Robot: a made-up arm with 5 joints. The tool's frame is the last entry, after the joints.
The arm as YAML. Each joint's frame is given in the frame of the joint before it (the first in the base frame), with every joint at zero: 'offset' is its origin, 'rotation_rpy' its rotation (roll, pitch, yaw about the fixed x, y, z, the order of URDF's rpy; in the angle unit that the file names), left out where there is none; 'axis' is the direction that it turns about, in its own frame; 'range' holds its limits. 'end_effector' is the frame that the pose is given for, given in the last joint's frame.
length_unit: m
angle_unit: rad
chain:
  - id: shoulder
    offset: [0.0, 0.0, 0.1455]
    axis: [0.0, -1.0, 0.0]
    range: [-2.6, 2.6]
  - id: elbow
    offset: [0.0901, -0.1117, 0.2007]
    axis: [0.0, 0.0, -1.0]
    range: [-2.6, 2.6]
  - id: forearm
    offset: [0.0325, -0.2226, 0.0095]
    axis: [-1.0, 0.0, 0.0]
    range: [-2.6, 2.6]
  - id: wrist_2
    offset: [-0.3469, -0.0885, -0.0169]
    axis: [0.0, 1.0, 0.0]
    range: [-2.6, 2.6]
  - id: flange
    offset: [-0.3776, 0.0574, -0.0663]
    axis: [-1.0, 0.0, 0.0]
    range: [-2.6, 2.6]
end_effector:
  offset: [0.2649, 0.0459, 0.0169]
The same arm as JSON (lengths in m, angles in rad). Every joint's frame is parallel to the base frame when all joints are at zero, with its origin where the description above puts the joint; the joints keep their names.
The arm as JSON. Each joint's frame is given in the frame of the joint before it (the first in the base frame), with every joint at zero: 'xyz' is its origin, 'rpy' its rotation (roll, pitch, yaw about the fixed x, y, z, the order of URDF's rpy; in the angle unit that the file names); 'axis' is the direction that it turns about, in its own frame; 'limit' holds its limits. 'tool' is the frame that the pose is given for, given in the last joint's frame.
{"units": {"length": "m", "angle": "rad"}, "joints": [{"name": "shoulder", "type": "revolute", "origin": {"xyz": [0.0, 0.0, 0.1455], "rpy": [0.0, 0.0, 0.0]}, "axis": [0.0, -1.0, 0.0], "limit": {"lower": -2.6, "upper": 2.6}}, {"name": "elbow", "type": "revolute", "origin": {"xyz": [0.0901, -0.1117, 0.2007], "rpy": [0.0, 0.0, 0.0]}, "axis": [0.0, 0.0, -1.0], "limit": {"lower": -2.6, "upper": 2.6}}, {"name": "forearm", "type": "revolute", "origin": {"xyz": [0.0325, -0.2226, 0.0095], "rpy": [0.0, 0.0, 0.0]}, "axis": [-1.0, 0.0, 0.0], "limit": {"lower": -2.6, "upper": 2.6}}, {"name": "wrist_2", "type": "revolute", "origin": {"xyz": [-0.3469, -0.0885, -0.0169], "rpy": [0.0, 0.0, 0.0]}, "axis": [0.0, 1.0, 0.0], "limit": {"lower": -2.6, "upper": 2.6}}, {"name": "flange", "type": "revolute", "origin": {"xyz": [-0.3776, 0.0574, -0.0663], "rpy": [0.0, 0.0, 0.0]}, "axis": [-1.0, 0.0, 0.0], "limit": {"lower": -2.6, "upper": 2.6}}], "tool": {"origin": {"xyz": [0.2649, 0.0459, 0.0169], "rpy": [0.0, 0.0, 0.0]}}}
